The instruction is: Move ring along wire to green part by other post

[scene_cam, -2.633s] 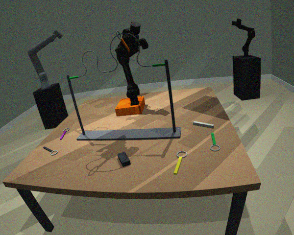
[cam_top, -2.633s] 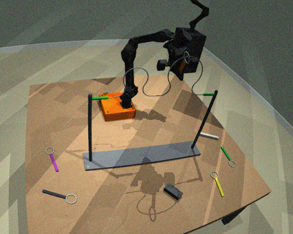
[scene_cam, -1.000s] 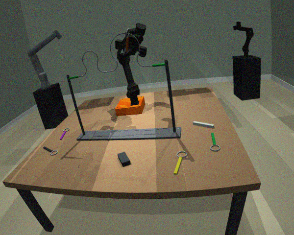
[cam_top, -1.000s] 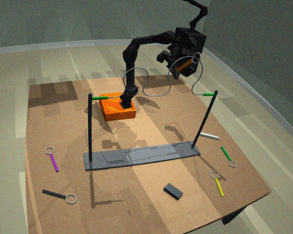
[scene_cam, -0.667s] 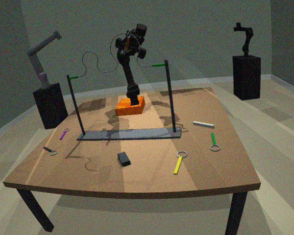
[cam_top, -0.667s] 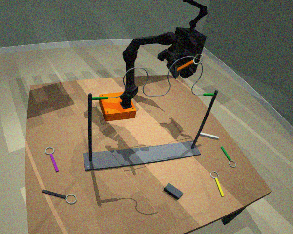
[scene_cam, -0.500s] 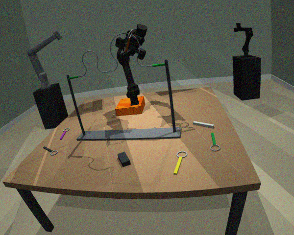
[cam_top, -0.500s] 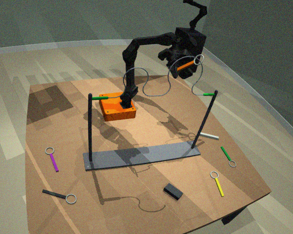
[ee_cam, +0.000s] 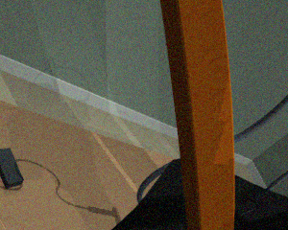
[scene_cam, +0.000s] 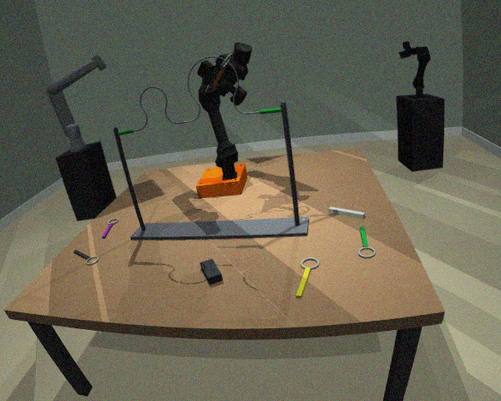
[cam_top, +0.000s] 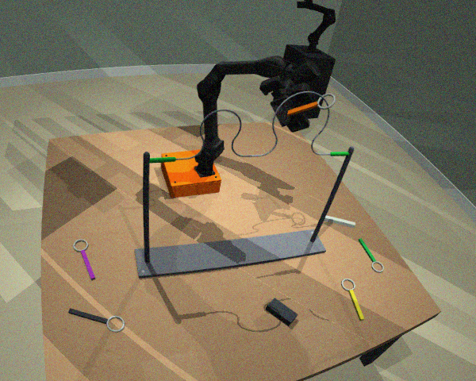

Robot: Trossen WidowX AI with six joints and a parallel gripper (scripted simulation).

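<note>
The ring with orange handle is 2 cm ahead of my gripper tip, 6 cm to the left of it and 6 cm above it. From my gripper tip the other things lie so: white bar 3 cm ahead, 41 cm to the left, 47 cm below; then yellow-handled ring 33 cm ahead, 22 cm to the left, 47 cm below; then dark block 28 cm ahead, 4 cm to the right, 47 cm below.
</note>
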